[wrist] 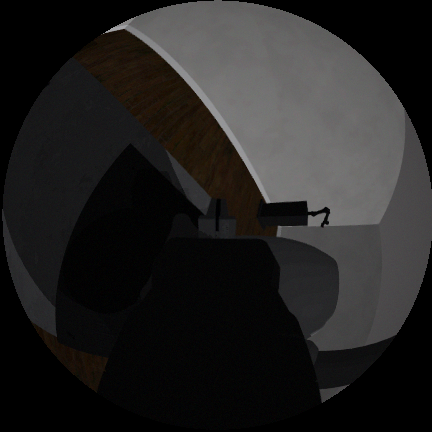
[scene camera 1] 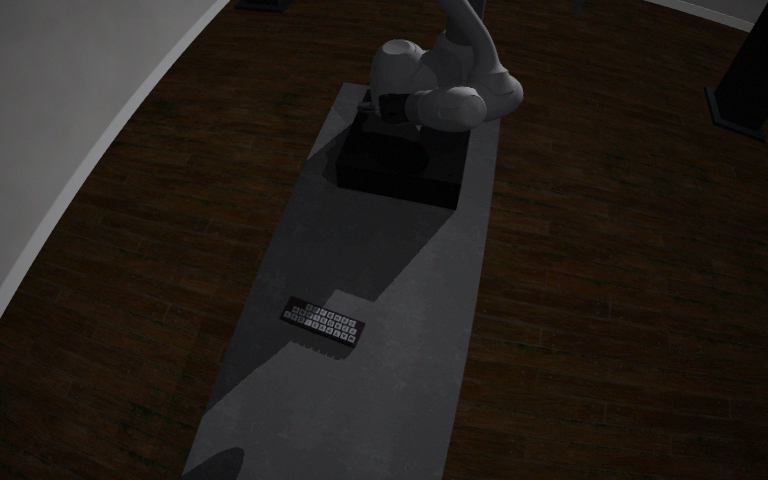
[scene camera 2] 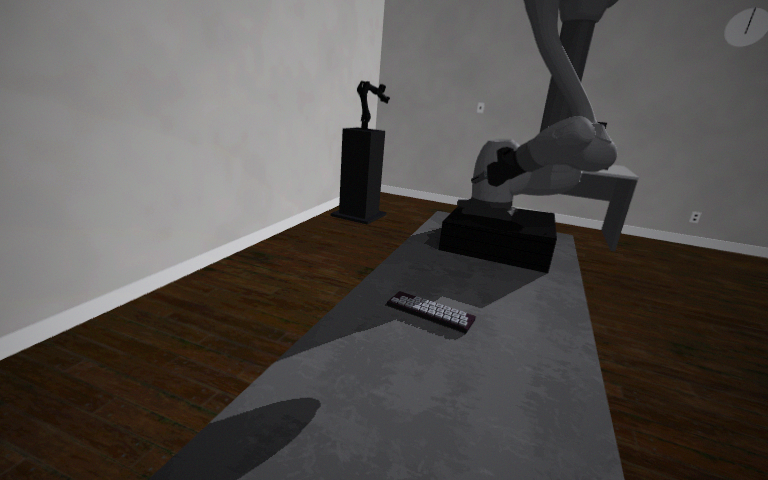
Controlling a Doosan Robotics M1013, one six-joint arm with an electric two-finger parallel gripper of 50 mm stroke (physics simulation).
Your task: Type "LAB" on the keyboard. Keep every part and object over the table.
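Where they show: gripper, between the fingertips: (wrist: 218,208) (scene camera 1: 366,108) (scene camera 2: 473,181); arm's base, origin of its link: (scene camera 2: 489,212).
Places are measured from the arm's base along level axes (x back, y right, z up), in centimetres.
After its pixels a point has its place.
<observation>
A dark keyboard (scene camera 1: 360,333) @[y -11.1, x -68.0, z -9.6 cm] (scene camera 2: 470,326) @[y -11.0, x -68.5, z -10.6 cm] with pale lettered keys lies flat on the grey table (scene camera 1: 396,407) @[y -25.4, x -83.5, z -10.8 cm] (scene camera 2: 453,396) @[y -13.9, x -93.0, z -10.8 cm], slightly angled. The single letters are too small to read surely. It does not show in the wrist view. My gripper (scene camera 1: 360,106) @[y 5.5, x -13.0, z 13.3 cm] (scene camera 2: 474,180) @[y 5.5, x -13.0, z 13.3 cm] (wrist: 218,208) @[y 5.5, x -13.0, z 13.3 cm] is shut with nothing between its fingers. It is held sideways near the arm's base, above the base block's end of the table, well back from the keyboard and higher than it.
The arm stands on a black base block (scene camera 1: 396,189) @[y -6.9, x -23.2, z -6.6 cm] (scene camera 2: 492,249) @[y -6.7, x -23.2, z -6.6 cm] at the table's far end. A dark pedestal (scene camera 2: 360,175) (wrist: 287,213) with a small black arm (scene camera 2: 365,104) stands on the floor beyond the table. Shadows fall across the table and part of the keyboard.
</observation>
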